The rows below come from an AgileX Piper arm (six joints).
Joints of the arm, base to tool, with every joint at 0 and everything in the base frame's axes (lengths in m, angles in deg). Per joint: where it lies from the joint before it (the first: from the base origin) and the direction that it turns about. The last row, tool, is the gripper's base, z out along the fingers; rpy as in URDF.
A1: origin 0.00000 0.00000 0.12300 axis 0 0 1
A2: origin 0.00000 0.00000 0.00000 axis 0 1 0
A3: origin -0.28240 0.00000 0.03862 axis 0 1 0
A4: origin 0.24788 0.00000 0.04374 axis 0.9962 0 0.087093
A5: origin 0.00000 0.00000 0.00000 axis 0 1 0
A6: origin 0.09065 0.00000 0.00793 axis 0.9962 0 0.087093
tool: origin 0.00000 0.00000 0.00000 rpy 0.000 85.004 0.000
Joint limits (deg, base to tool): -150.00..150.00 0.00..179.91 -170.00..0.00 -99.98..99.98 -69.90..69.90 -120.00..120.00
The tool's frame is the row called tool.
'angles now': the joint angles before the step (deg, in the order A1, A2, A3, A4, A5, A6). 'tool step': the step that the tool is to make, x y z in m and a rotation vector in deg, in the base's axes. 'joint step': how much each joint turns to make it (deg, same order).
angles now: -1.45 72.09 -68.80 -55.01 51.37 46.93
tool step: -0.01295 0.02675 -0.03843 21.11 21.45 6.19
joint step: 0.00 0.71 0.00 32.21 13.07 -20.88
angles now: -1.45 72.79 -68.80 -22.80 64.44 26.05
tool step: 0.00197 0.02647 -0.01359 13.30 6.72 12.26
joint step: 0.00 1.35 -0.06 19.18 2.85 -14.41
